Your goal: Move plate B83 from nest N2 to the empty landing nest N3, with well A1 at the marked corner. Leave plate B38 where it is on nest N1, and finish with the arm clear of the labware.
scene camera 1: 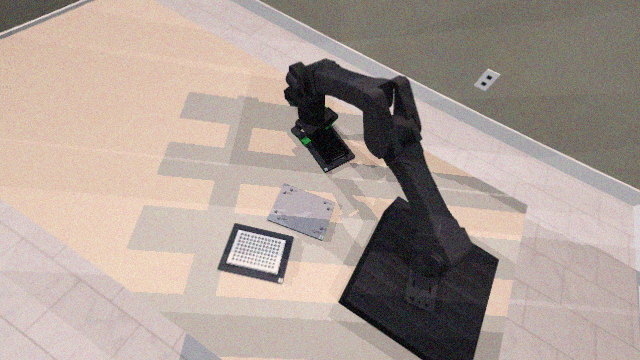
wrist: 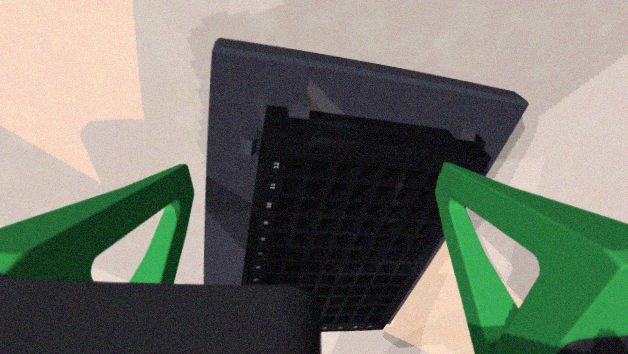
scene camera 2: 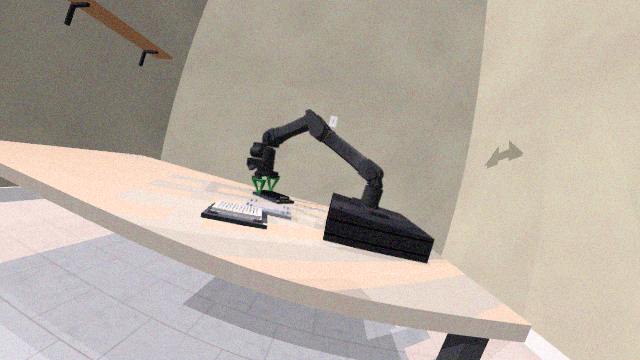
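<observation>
A black well plate (scene camera 1: pixel 332 145) (wrist: pixel 345 215) sits on a dark nest (scene camera 1: pixel 342 163) (wrist: pixel 250 75) at the back. Column numbers show along its left side in the wrist view; its name is not readable. My gripper (scene camera 1: pixel 318 134) (scene camera 2: pixel 265 191) (wrist: pixel 314 177) is open, pointing down over this plate. In the wrist view one finger is left of the nest and the other overlaps the plate's right edge; their exact height is unclear. The empty grey nest (scene camera 1: pixel 302 210) (scene camera 2: pixel 280 212) has small posts and a pale corner mark (scene camera 1: pixel 321 237). A white well plate (scene camera 1: pixel 256 251) (scene camera 2: pixel 237 209) sits on another dark nest (scene camera 1: pixel 287 256).
The arm's black base box (scene camera 1: pixel 425 300) (scene camera 2: pixel 377 235) stands right of the nests. The arm arches from it over to the black plate. The wall (scene camera 1: pixel 550 125) is behind the table. The grey nest lies between the two dark nests, close to the white plate's nest.
</observation>
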